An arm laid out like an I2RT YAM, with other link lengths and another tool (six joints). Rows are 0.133 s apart.
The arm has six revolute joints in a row. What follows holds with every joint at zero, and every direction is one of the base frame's.
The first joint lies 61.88 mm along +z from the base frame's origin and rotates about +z.
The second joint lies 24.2 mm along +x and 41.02 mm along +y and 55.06 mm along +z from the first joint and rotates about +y.
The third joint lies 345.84 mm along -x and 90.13 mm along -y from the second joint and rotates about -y.
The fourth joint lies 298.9 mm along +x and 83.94 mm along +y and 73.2 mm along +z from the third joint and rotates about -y.
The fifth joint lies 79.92 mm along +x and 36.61 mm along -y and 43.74 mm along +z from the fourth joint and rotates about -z.
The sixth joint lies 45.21 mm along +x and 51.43 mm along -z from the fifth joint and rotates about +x.
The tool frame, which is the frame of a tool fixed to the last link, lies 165 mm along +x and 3 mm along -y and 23 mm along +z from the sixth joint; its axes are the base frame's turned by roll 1.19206, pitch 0.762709 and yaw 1.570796 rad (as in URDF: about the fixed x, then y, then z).
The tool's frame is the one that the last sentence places.
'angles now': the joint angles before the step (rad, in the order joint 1, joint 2, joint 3, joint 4, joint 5, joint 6). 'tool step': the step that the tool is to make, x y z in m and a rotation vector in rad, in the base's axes. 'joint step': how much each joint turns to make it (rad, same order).
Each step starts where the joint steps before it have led.
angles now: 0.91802, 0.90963, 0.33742, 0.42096, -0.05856, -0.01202
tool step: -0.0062, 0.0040, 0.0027, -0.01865, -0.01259, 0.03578
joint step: 0.00011, -0.00789, 0.01570, -0.03274, -0.03193, -0.02668
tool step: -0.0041, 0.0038, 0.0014, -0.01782, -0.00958, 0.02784
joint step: -0.00040, 0.00024, 0.01485, -0.02531, -0.02481, -0.02296
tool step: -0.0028, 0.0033, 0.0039, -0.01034, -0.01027, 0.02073
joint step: 0.00040, 0.00038, 0.01702, -0.02082, -0.01754, -0.01786
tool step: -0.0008, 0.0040, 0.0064, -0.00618, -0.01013, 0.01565
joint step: -0.00026, 0.00627, 0.02378, -0.01829, -0.01360, -0.01454
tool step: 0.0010, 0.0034, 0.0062, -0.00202, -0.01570, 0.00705
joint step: -0.00012, 0.00969, 0.01799, -0.00257, -0.00470, -0.01489
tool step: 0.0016, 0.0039, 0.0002, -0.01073, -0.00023, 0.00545
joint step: 0.00026, 0.01709, 0.01491, -0.00737, -0.00394, -0.00759
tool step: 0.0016, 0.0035, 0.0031, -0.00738, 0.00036, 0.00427
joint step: 0.00014, 0.01252, 0.02085, -0.01519, -0.00329, -0.00494
